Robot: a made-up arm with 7 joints. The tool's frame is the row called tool. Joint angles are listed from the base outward. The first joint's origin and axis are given. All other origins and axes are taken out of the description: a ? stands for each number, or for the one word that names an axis. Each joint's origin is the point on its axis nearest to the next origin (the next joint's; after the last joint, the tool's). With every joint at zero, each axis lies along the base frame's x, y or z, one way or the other. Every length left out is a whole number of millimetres.
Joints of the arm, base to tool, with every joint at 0 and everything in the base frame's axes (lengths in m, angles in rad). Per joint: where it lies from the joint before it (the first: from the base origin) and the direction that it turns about. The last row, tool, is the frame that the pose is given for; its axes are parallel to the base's.
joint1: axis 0 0 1 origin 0.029 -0.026 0.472
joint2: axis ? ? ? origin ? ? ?
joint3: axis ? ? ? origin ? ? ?
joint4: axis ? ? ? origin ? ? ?
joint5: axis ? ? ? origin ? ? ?
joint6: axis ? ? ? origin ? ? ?
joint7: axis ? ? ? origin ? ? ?
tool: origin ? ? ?
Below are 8 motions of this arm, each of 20 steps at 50 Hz.
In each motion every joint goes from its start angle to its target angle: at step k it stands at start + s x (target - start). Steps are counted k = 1, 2, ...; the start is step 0. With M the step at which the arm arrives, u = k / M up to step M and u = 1 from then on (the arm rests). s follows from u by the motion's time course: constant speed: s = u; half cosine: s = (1 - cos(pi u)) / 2; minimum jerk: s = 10 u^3 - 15 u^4 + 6 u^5.
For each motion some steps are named. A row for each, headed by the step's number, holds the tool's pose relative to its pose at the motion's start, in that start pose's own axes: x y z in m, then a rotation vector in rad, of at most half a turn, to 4 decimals.
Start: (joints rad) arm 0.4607 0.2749 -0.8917 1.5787 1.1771 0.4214 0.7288
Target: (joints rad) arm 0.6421 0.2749 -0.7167 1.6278 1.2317 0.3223 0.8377
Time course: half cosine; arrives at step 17
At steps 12, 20:
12: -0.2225 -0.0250 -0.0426 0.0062 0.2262 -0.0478
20: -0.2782 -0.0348 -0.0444 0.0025 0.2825 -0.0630

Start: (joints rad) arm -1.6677 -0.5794 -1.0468 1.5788 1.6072 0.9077 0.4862
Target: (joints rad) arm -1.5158 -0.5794 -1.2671 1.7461 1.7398 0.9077 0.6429
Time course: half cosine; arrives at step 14
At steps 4, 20:
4: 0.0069 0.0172 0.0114 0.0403 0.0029 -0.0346
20: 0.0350 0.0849 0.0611 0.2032 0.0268 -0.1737

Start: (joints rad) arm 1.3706 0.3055 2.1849 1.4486 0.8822 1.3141 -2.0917
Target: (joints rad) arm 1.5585 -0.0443 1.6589 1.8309 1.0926 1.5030 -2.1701
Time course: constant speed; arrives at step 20
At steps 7, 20:
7: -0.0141 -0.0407 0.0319 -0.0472 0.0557 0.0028
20: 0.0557 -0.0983 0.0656 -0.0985 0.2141 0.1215

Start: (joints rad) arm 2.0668 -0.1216 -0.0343 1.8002 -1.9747 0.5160 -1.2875
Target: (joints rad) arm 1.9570 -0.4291 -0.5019 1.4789 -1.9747 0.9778 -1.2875
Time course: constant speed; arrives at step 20
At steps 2, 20:
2: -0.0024 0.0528 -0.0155 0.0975 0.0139 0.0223
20: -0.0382 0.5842 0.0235 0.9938 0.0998 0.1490

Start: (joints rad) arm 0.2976 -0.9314 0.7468 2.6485 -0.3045 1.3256 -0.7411
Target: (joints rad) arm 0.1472 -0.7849 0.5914 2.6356 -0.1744 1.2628 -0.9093
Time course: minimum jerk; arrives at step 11
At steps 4, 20:
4: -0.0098 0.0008 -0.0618 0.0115 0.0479 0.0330
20: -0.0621 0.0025 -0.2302 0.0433 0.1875 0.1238

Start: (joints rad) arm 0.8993 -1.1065 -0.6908 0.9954 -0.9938 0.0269 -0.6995
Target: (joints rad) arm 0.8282 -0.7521 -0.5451 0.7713 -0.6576 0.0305 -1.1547
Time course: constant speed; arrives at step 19
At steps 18, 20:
18: 0.1108 0.2769 -0.1510 0.4638 -0.0045 0.3675
20: 0.1128 0.2945 -0.1565 0.4910 -0.0052 0.3859

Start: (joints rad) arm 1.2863 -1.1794 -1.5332 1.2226 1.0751 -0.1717 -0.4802
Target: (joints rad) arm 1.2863 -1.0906 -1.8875 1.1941 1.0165 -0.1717 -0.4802
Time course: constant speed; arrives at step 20
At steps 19, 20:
19: 0.1081 -0.1729 0.0673 -0.2943 -0.1741 0.0462
20: 0.1137 -0.1812 0.0733 -0.3096 -0.1834 0.0482

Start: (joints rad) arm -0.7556 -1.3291 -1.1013 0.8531 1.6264 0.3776 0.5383
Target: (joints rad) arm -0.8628 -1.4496 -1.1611 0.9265 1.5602 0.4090 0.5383
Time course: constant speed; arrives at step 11
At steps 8, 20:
8: -0.0287 0.0701 0.0815 0.1296 0.0911 0.0380
20: -0.0381 0.0933 0.1156 0.1781 0.1240 0.0533

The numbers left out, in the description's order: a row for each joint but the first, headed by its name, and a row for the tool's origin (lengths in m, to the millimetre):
joint2: axis 0 1 0, xyz -0.027 0.009 0
joint3: axis 0 0 1, xyz 0.015 0 0.508
joint4: axis 0 -1 0, xyz 0.092 -0.024 0
joint5: axis 0 0 -1, xyz 0.107 0 -0.519
joint6: axis 0 1 0, xyz 0.01 0.032 0
joint7: axis 0 0 -1, xyz 0.116 0 -0.135
tool: xyz 0.029 -0.03 0

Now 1 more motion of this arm.
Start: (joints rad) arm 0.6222 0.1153 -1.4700 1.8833 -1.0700 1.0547 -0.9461
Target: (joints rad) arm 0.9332 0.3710 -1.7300 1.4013 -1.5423 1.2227 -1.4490
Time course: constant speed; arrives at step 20
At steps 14, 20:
14: 0.1544 0.1766 -0.0027 0.0041 0.3613 0.8383
20: 0.1717 0.2484 0.0007 0.0151 0.5404 1.1611

